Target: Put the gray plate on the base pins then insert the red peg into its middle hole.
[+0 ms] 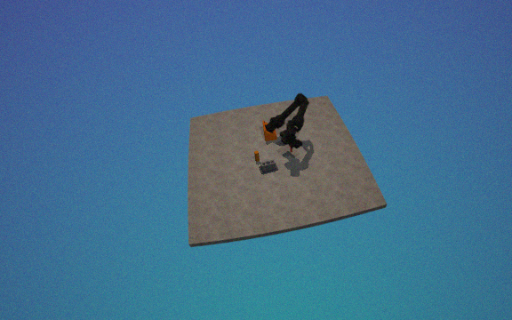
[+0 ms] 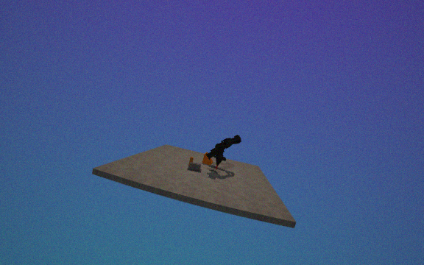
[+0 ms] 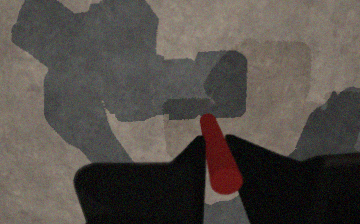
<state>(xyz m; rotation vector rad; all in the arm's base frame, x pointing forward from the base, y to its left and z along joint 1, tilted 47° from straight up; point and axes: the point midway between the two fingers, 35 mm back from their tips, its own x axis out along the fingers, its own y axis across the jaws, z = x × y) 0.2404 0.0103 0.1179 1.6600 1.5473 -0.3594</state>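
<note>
Now: the gray plate 200 mm to the right of my gripper tip, 80 mm ahead of it and 20 mm below it. The rest, counted from my gripper tip: base (200 mm to the right, 80 mm ahead, 60 mm below); then orange peg (250 mm to the right, 30 mm behind, 20 mm below); then red peg (right at my gripper tip).
</note>
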